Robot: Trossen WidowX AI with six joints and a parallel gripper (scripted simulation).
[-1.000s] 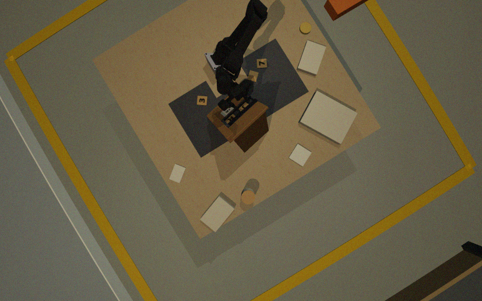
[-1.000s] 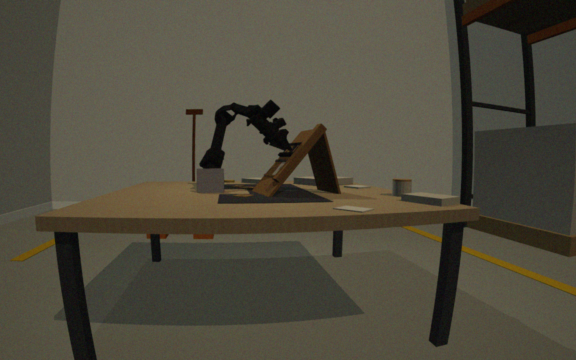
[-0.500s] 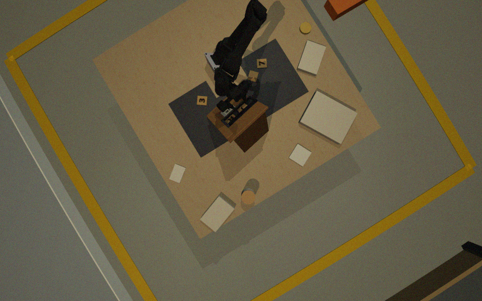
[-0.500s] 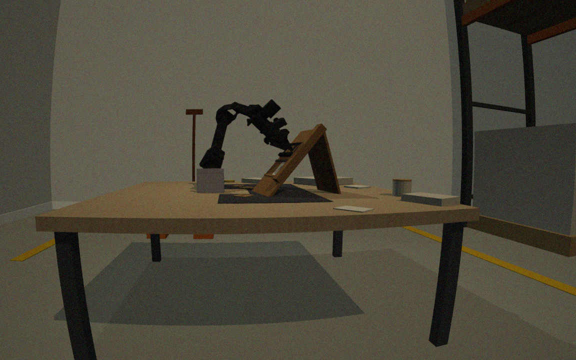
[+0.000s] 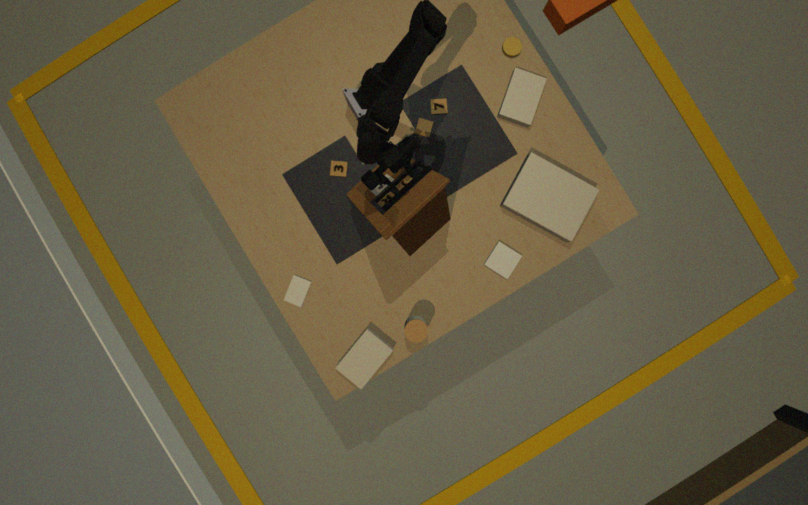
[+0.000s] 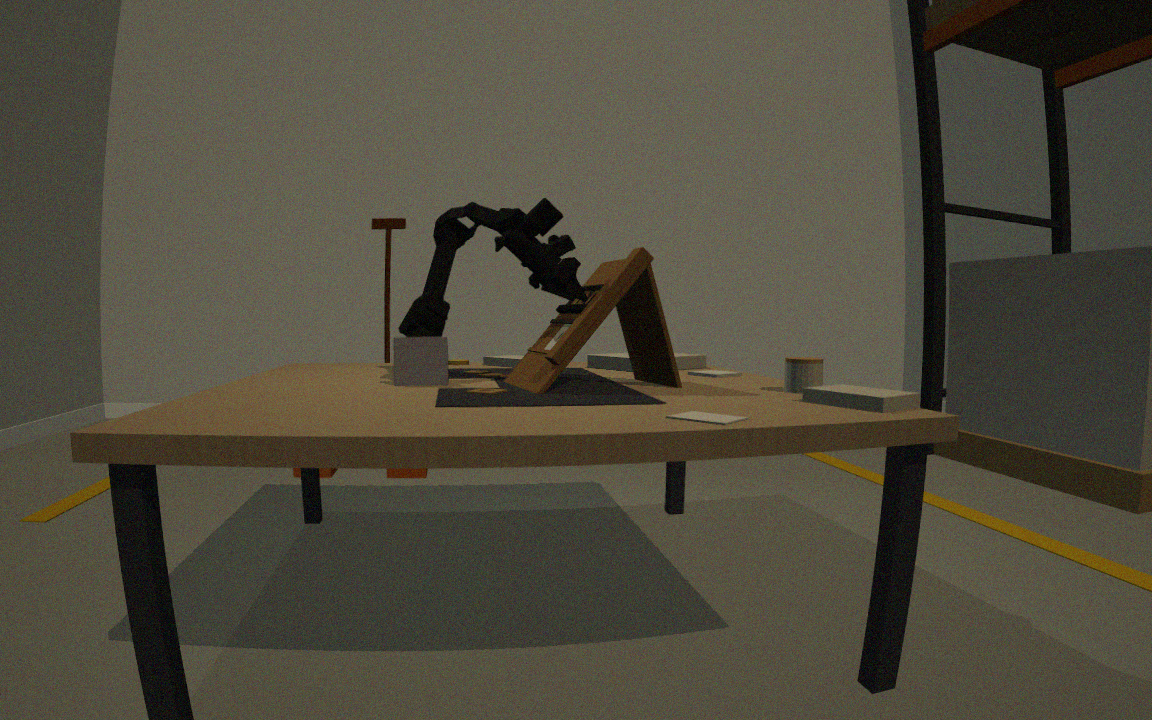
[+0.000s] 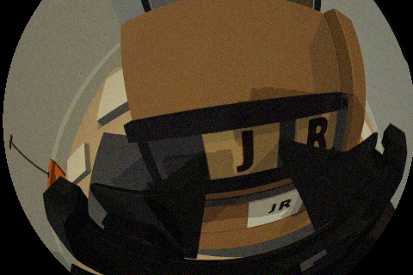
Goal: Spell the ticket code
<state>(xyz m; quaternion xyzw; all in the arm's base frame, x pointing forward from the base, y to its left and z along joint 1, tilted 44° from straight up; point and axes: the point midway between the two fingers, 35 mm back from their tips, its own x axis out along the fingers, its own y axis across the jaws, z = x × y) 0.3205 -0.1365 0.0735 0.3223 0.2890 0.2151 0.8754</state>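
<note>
The j tile lies right at my gripper tip. Also, from my gripper tip: white box 28 cm ahead, 44 cm to the left, 16 cm below; then white ticket 5 cm behind, 6 cm to the right, 8 cm below; then dark mat 14 cm behind, 4 cm to the left, 18 cm below.
</note>
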